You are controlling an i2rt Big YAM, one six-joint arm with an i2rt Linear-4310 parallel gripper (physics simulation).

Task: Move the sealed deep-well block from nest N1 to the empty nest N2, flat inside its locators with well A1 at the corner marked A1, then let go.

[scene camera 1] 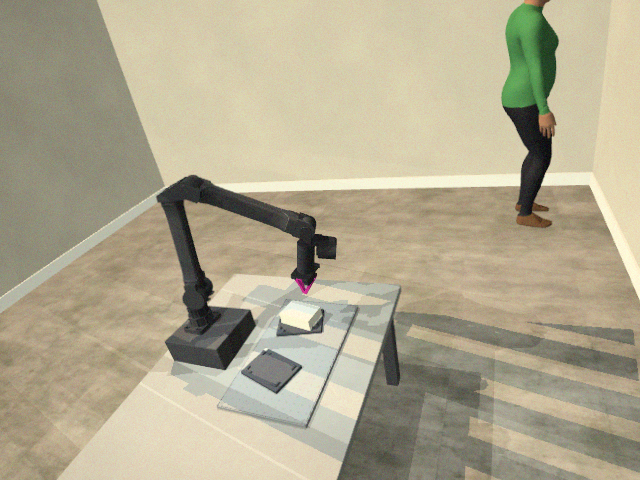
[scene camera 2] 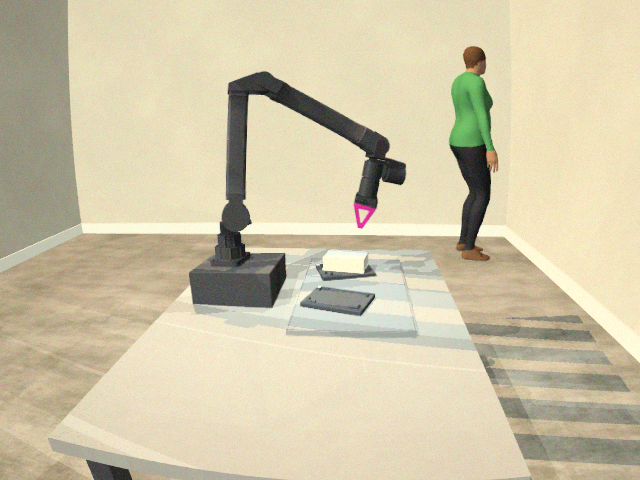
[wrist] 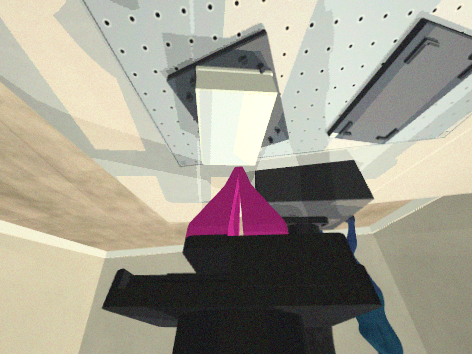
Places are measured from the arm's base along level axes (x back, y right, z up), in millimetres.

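Pixels of known places: gripper, fingertip midpoint: (scene camera 1: 305, 293) (scene camera 2: 359, 228) (wrist: 239, 172); arm's base at its link origin: (scene camera 1: 203, 323) (scene camera 2: 231, 261) (wrist: 299, 222).
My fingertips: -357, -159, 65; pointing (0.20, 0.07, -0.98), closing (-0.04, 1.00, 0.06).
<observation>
For each thing: its top centre in the pictures, then the offset to it from my fingertips, as dx, dy, dz. Level surfaces: height alone.
- pale deep-well block at its top centre: (wrist: 232, 136) (scene camera 2: 346, 254) (scene camera 1: 299, 310) +42, -3, -85
- nest N1 at its top centre: (wrist: 239, 119) (scene camera 2: 345, 265) (scene camera 1: 299, 319) +44, +9, -117
- Nest N2 at its top centre: (wrist: 402, 104) (scene camera 2: 338, 295) (scene camera 1: 270, 367) +40, +239, -121
- perforated board at its top centre: (wrist: 338, 78) (scene camera 2: 353, 288) (scene camera 1: 293, 350) +7, +140, -138
- table at its surface level: dz -151
The pale deep-well block (scene camera 1: 299, 316) (scene camera 2: 344, 261) (wrist: 235, 125) sits on the dark plate of nest N1 (scene camera 1: 286, 331) (scene camera 2: 336, 275) (wrist: 235, 57), its sides looking turned relative to the plate's edges. Nest N2 (scene camera 1: 271, 369) (scene camera 2: 338, 299) (wrist: 400, 90) is a dark plate with raised corner locators and holds no block. A small pale mark shows at one of its corners; no A1 lettering is readable on block or nest. My gripper (scene camera 1: 305, 292) (scene camera 2: 360, 226) (wrist: 239, 172) is shut and empty, tips down, above and apart from the block. The block's underside is hidden.
Both nests stand on a perforated board (scene camera 1: 330, 372) (scene camera 2: 392, 310) (wrist: 300, 10) on the table (scene camera 1: 206, 434) (scene camera 2: 284, 403). The arm's dark base box (scene camera 1: 206, 341) (scene camera 2: 232, 284) (wrist: 310, 180) stands beside the board. A person in green (scene camera 1: 529, 62) (scene camera 2: 470, 113) stands beyond the table.
</observation>
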